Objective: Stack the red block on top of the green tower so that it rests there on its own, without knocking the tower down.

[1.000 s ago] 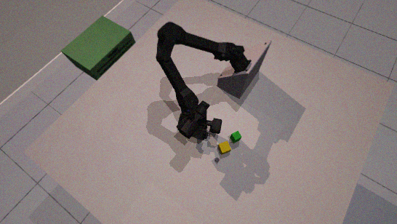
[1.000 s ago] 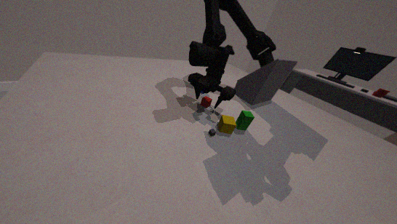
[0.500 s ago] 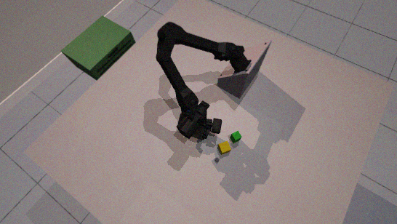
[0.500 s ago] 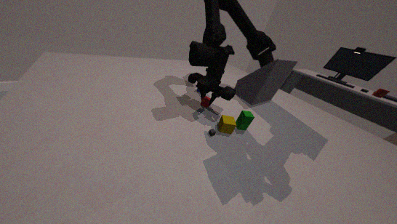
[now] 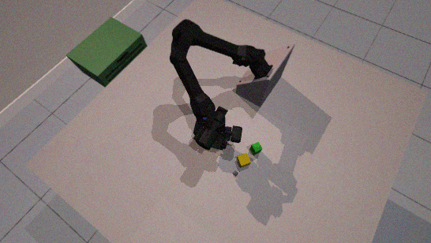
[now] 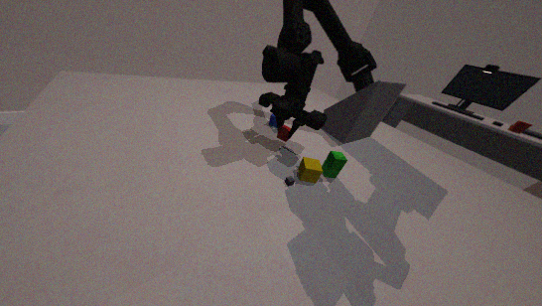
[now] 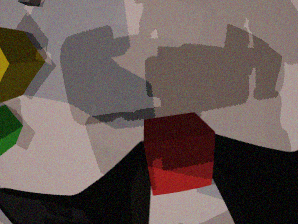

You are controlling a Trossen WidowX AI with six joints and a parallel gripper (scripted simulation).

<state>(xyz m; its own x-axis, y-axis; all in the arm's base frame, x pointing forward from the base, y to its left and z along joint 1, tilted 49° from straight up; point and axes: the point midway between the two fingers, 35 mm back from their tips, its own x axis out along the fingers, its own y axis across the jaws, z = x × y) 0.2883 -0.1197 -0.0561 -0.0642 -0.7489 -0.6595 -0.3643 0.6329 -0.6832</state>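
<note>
Right now the yellow block is 140 mm to the left of my gripper tip, 30 mm ahead of it and 10 mm below it. The rest, counted from my gripper tip: red block (10 mm above); then small grey cube (140 mm to the left, 90 mm ahead, 20 mm below); then blue block (110 mm to the right, 60 mm behind, 10 mm below).
</note>
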